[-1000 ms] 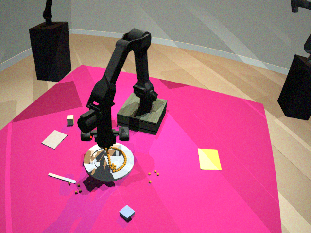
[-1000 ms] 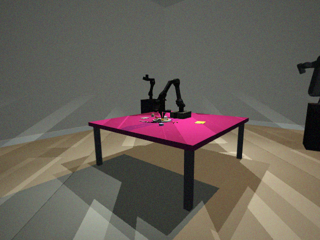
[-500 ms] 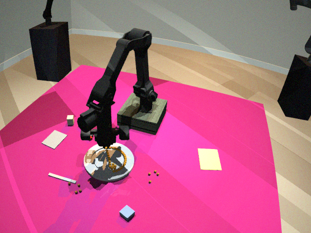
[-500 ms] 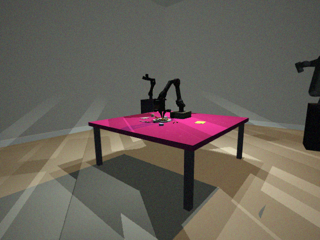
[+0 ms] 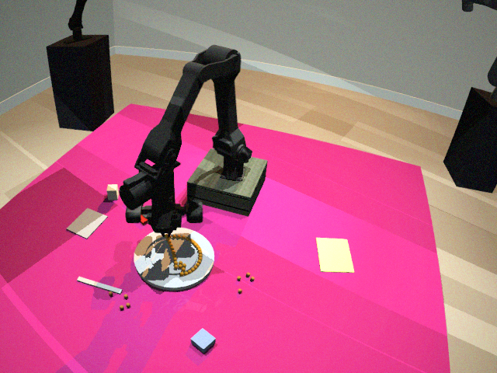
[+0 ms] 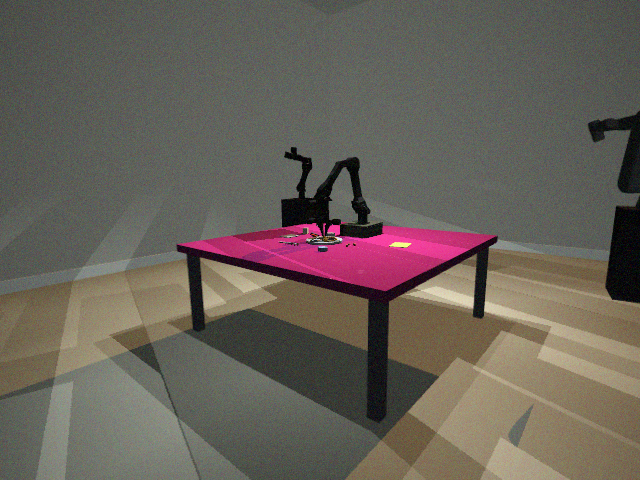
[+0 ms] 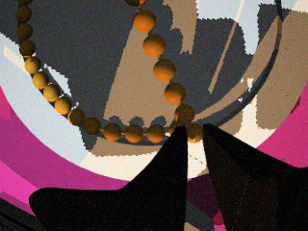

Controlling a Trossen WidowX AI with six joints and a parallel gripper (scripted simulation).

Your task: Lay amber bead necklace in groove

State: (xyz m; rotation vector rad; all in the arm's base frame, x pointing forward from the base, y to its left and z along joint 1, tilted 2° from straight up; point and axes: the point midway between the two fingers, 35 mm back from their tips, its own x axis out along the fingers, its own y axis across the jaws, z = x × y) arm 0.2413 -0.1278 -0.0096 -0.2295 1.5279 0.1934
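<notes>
My gripper tip is 50 mm short of the round bead board, 40 mm to the right of it and 10 mm above it. The rest, counted from my gripper tip: white block (100 mm behind, 20 mm to the right); then red-handled tool (110 mm to the right, 80 mm behind, 10 mm below); then white strip (190 mm ahead, 110 mm to the right, 10 mm below).
</notes>
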